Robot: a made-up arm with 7 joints.
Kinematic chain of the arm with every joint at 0, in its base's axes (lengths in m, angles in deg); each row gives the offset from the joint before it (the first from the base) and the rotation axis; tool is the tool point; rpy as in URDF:
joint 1: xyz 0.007 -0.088 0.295 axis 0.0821 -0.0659 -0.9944
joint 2: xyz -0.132 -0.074 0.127 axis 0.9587 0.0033 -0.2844
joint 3: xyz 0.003 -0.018 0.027 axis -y
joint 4: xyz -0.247 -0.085 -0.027 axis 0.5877 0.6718 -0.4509
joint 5: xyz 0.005 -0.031 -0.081 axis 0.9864 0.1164 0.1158
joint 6: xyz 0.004 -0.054 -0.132 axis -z
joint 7: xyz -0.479 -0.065 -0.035 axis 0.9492 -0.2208 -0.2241
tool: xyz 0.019 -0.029 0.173 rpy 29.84 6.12 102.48
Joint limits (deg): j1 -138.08..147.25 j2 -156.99..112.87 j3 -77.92..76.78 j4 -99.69..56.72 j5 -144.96..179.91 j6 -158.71..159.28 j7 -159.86..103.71
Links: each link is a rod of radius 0.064 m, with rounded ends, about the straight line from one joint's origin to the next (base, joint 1, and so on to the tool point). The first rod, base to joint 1, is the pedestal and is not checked.
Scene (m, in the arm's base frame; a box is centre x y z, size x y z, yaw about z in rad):
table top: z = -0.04
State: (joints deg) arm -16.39 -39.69 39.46 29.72 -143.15 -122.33 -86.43
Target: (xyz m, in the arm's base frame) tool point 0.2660 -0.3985 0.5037
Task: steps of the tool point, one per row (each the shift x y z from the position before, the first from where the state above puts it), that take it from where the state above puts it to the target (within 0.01 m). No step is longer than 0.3 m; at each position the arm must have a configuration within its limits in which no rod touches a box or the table.
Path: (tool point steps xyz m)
1: 0.2298 -0.0867 0.1328
2: 0.2625 -0.1136 -0.0378
3: 0.1879 -0.0685 -0.2053

